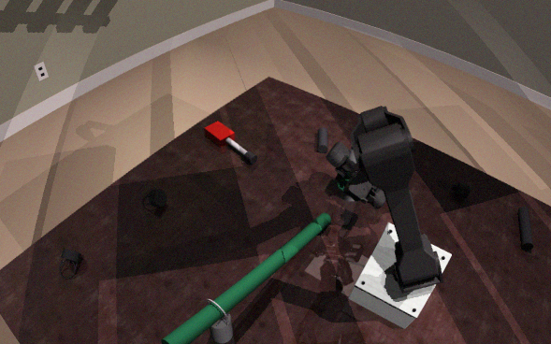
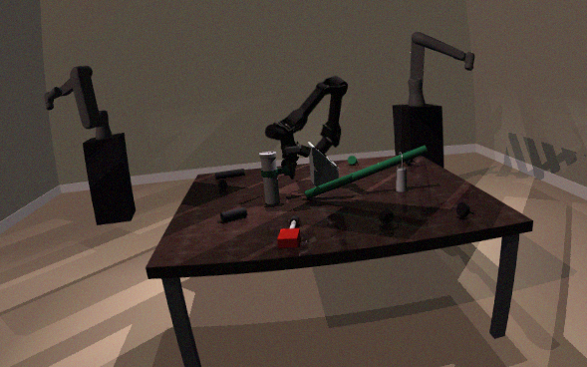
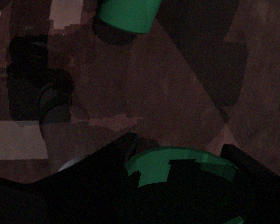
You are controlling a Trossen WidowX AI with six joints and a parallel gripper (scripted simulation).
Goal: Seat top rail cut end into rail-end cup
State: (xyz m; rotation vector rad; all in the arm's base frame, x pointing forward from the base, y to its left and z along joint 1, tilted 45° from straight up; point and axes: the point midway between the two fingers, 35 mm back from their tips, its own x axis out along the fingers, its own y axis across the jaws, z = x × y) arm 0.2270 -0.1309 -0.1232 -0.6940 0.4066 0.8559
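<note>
Now: the green brace band 20 mm behind my gripper tip, 50 mm to the right of it and 30 mm above it. Also, from my gripper tip: small grey post: 80 mm ahead, 450 mm to the left, 10 mm above; red-headed mallet: 380 mm ahead, 90 mm to the right, 80 mm below; green rail-end cup: 20 mm behind, 20 mm to the right, 30 mm above.
</note>
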